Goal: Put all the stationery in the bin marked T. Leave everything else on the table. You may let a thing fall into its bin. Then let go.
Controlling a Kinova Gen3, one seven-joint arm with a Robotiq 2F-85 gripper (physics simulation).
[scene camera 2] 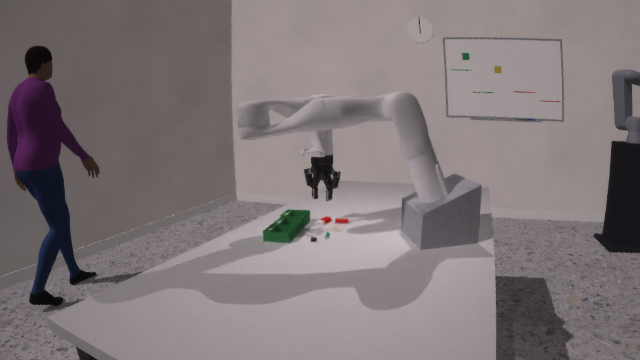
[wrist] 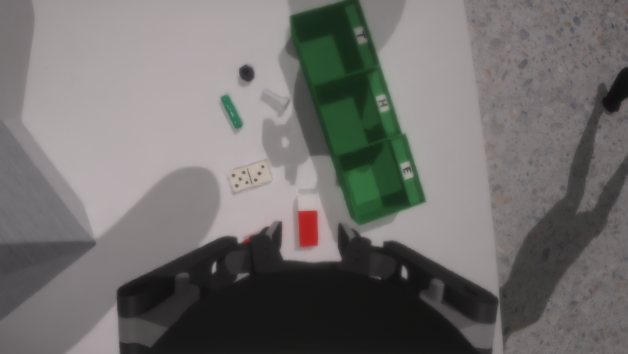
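Seen in the pictures: gripper, fingertip midpoint: (scene camera 2: 322, 199) (wrist: 310, 233); arm's base, link origin: (scene camera 2: 433, 196).
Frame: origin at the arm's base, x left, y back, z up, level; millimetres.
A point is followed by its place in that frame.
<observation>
A red block with a white end (scene camera 2: 326, 220) @(x -95, y -381, z -124 mm) (wrist: 308, 228) @(x -106, y -389, z -121 mm), like an eraser, lies on the table near the E end of the green bin row (scene camera 2: 286, 231) @(x 64, y -462, z -124 mm). The bin marked T (wrist: 371, 57) @(x 81, y -504, z -106 mm) is at the row's far end in the wrist view. My gripper (scene camera 2: 321, 196) @(x -89, y -393, z -48 mm) (wrist: 310, 233) @(x -89, y -393, z -48 mm) is partly open with nothing between its fingers. It hangs high above the table, and the red and white block shows between its fingertips in the wrist view. A second red piece (scene camera 2: 341, 220) @(x -103, y -328, z -123 mm) (wrist: 247, 241) @(x -106, y -310, z -123 mm) is mostly hidden behind the left finger in the wrist view.
A domino (wrist: 250, 176) @(x -27, y -331, z -126 mm), a green stick (scene camera 2: 327, 234) @(x 58, y -324, z -124 mm) (wrist: 231, 111) @(x 56, y -326, z -123 mm), a black nut-like piece (scene camera 2: 313, 239) @(x 110, y -351, z -126 mm) (wrist: 246, 73) @(x 100, y -354, z -125 mm) and a pale headed peg (wrist: 275, 100) @(x 60, y -382, z -125 mm) lie beside the bins. Bins H (wrist: 392, 121) @(x 2, y -514, z -106 mm) and E (wrist: 415, 189) @(x -82, y -522, z -99 mm) adjoin T. A person (scene camera 2: 37, 125) stands left of the table.
</observation>
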